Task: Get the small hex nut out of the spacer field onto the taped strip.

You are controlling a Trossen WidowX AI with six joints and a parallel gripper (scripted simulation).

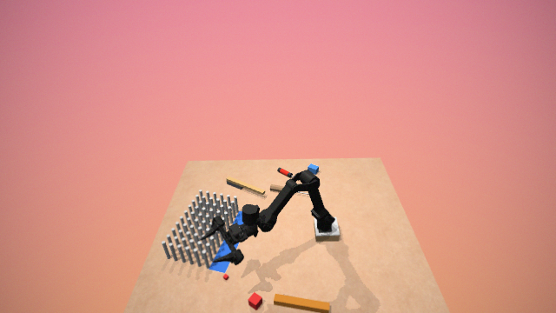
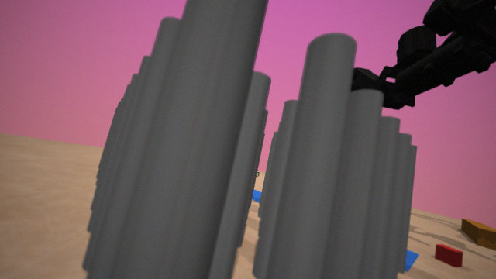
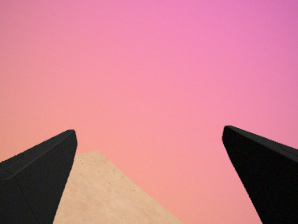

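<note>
Right now my gripper tip is 2 cm past the blue taped strip, 31 cm to the left of it and 31 cm above it. From my gripper tip the other things lie so: long orange bar 34 cm behind, 4 cm to the left, 29 cm below; red cube 15 cm behind, 3 cm to the left, 29 cm below; small red ball 2 cm behind, 9 cm to the right, 30 cm below.
</note>
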